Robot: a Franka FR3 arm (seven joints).
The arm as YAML. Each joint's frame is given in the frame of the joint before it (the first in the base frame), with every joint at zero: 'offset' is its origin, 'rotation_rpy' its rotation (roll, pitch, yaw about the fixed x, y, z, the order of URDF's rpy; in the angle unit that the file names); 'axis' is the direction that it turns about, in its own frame. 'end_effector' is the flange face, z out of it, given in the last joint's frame.
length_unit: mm
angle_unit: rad
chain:
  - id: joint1
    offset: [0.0, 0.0, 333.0]
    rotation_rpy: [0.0, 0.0, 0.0]
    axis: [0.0, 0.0, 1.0]
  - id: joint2
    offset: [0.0, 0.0, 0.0]
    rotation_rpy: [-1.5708, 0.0, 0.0]
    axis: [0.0, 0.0, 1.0]
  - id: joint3
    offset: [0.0, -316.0, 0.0]
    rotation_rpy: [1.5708, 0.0, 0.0]
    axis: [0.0, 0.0, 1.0]
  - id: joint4
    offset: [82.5, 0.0, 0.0]
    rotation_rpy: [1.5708, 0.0, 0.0]
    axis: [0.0, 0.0, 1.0]
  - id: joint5
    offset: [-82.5, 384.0, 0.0]
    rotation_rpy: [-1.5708, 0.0, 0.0]
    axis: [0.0, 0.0, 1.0]
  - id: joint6
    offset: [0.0, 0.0, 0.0]
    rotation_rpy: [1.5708, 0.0, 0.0]
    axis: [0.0, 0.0, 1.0]
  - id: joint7
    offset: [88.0, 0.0, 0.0]
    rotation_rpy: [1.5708, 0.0, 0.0]
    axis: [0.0, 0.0, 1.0]
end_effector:
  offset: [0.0, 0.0, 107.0]
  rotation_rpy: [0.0, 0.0, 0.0]
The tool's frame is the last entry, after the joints.
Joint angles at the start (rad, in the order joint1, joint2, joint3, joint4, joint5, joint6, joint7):
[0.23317, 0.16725, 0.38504, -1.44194, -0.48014, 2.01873, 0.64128]
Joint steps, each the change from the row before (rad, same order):
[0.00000, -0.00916, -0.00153, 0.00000, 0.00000, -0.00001, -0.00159]
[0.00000, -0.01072, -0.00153, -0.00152, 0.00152, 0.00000, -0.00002]
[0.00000, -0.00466, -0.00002, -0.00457, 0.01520, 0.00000, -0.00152]
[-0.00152, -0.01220, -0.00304, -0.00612, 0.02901, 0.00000, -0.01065]
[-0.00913, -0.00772, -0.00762, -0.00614, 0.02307, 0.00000, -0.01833]
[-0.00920, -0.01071, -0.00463, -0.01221, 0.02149, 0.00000, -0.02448]
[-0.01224, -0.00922, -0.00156, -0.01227, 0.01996, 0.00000, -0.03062]
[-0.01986, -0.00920, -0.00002, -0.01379, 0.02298, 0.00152, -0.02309]
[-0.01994, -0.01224, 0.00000, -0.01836, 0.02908, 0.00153, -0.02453]
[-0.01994, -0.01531, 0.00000, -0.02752, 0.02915, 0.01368, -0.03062]
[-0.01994, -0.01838, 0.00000, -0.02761, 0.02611, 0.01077, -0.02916]
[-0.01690, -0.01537, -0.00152, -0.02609, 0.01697, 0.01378, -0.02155]
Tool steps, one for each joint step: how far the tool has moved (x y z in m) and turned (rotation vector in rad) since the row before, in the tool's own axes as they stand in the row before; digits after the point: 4 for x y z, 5 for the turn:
[0.0009, 0.0019, -0.0058, -0.00010, 0.00883, 0.00125]
[0.0005, 0.0019, -0.0062, 0.00061, 0.00828, 0.00314]
[-0.0015, -0.0005, -0.0012, 0.00977, -0.00742, 0.00406]
[-0.0010, 0.0019, -0.0046, 0.01729, -0.00893, 0.00513]
[0.0016, 0.0082, 0.0008, 0.00567, -0.01064, 0.00409]
[-0.0004, 0.0067, 0.0007, 0.00479, -0.01161, -0.00655]
[-0.0005, 0.0067, 0.0016, 0.00420, -0.01214, -0.01320]
[0.0003, 0.0099, 0.0031, 0.00422, -0.01372, 0.00069]
[-0.0011, 0.0096, 0.0029, 0.00800, -0.01705, 0.00126]
[-0.0023, 0.0087, 0.0038, 0.01130, -0.01094, -0.00643]
[-0.0027, 0.0093, 0.0020, 0.00771, -0.00862, -0.00536]
[-0.0023, 0.0087, 0.0028, 0.00281, -0.00349, -0.00252]

